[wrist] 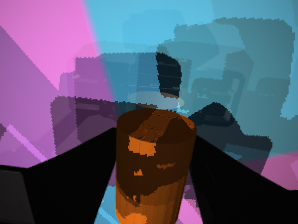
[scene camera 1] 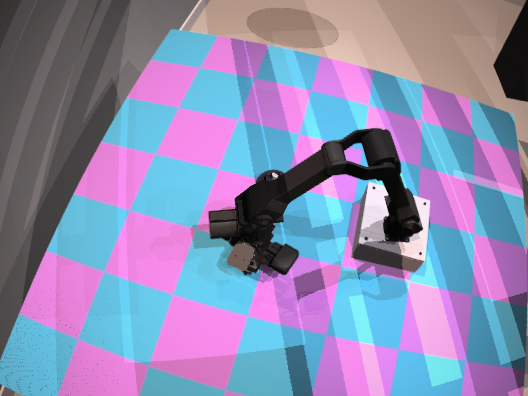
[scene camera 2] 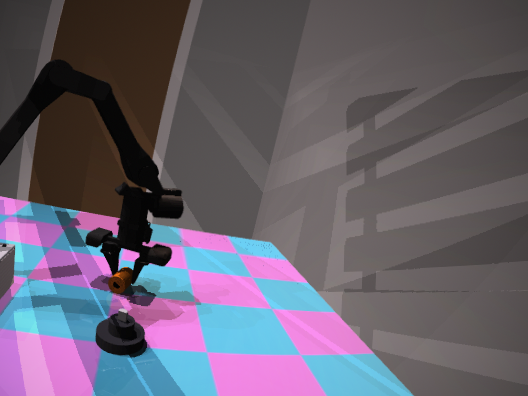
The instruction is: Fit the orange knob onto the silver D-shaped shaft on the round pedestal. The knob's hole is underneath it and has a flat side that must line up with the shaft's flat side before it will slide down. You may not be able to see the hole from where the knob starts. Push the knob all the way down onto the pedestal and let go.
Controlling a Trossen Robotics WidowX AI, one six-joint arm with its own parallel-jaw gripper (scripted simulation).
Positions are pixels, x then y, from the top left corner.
My gripper shows in the wrist view, in scene camera 1 (255, 258) and in scene camera 2. One and the same spot on my gripper: (wrist: 77, 179) is (scene camera 2: 118, 256).
